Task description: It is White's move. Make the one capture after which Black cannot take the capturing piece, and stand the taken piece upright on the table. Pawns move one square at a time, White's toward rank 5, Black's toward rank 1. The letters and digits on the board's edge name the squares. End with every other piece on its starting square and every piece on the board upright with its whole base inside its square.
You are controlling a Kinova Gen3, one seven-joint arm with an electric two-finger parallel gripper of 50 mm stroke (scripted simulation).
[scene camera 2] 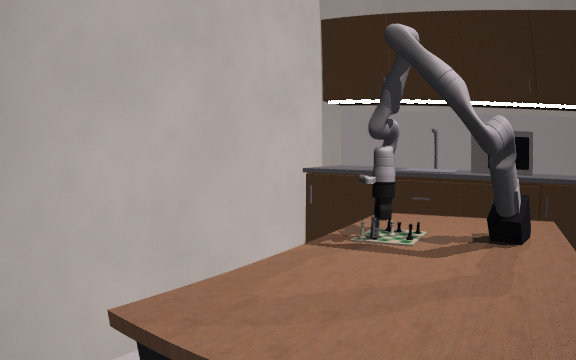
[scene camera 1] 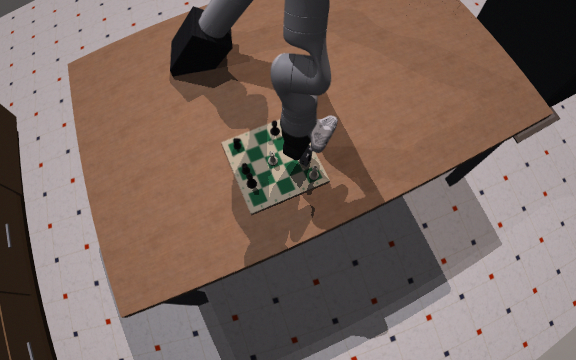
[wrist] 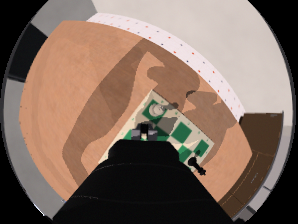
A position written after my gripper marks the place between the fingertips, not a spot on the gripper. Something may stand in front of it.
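Note:
I can see my gripper (scene camera 2: pixel 374 237), and the wrist view gives me sight of the gripper as well (wrist: pixel 144 128).

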